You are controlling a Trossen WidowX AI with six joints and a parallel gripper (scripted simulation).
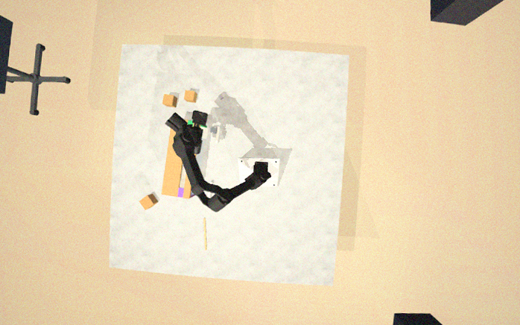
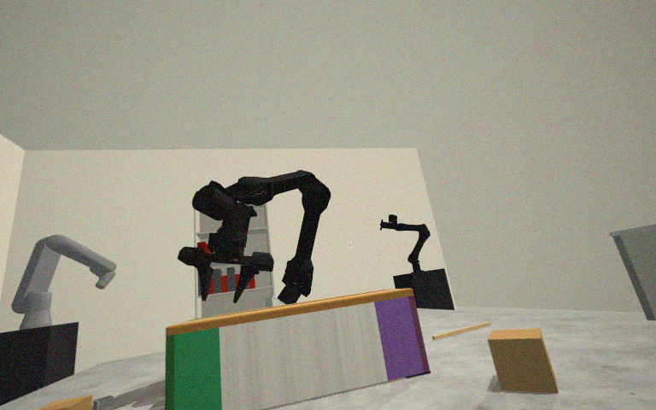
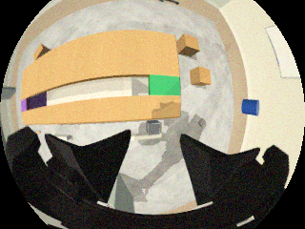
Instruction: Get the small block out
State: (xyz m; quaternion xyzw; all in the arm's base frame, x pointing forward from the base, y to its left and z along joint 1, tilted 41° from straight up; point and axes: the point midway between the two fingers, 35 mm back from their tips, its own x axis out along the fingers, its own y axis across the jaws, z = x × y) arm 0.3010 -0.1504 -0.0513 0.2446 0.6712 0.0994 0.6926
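My gripper tip is now 3 cm past the grey block, 2 cm to the left of it and 14 cm above it. Round my gripper tip: orange cube (30 cm ahead, 39 cm to the left, 13 cm below); thin wooden stick (2 cm behind, 55 cm to the left, 15 cm below).
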